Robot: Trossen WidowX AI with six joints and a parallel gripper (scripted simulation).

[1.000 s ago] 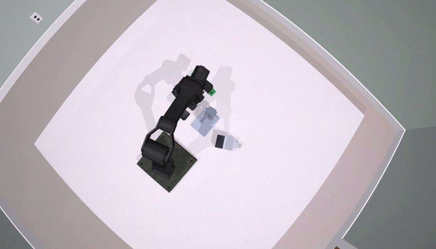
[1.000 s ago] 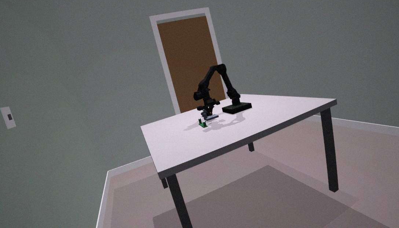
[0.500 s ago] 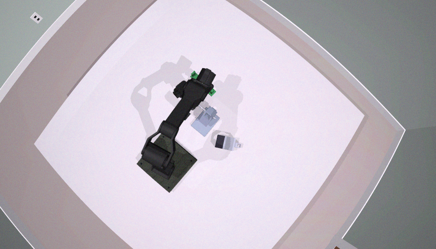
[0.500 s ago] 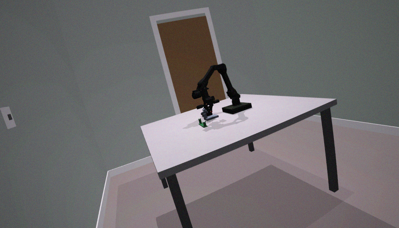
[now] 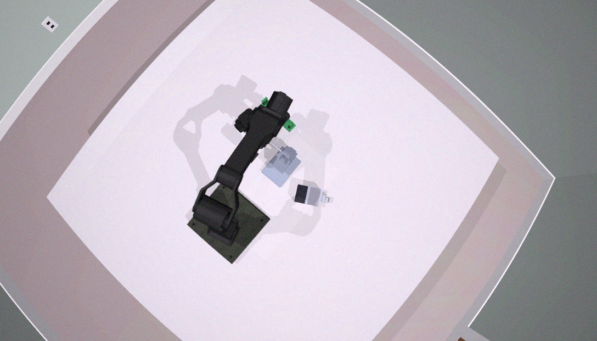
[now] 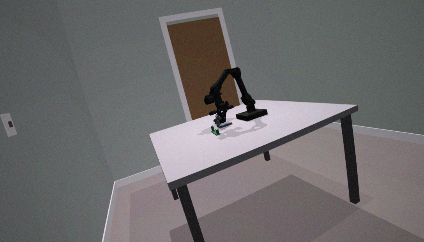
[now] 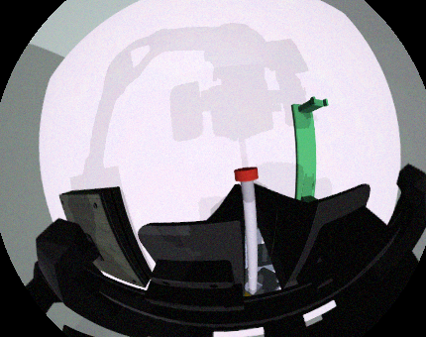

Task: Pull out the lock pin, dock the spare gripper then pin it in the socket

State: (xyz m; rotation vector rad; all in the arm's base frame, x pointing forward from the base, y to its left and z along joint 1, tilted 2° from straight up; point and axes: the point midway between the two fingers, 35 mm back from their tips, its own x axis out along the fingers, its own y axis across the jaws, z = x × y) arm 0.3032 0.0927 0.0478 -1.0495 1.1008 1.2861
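Right now the green cradle is 10 cm ahead of my gripper tip, 1 cm to the left of it and 4 cm below it. Round my gripper tip: mount (1 cm behind, 11 cm to the right, 1 cm below); then spare gripper (5 cm behind, 25 cm to the right, 4 cm below).
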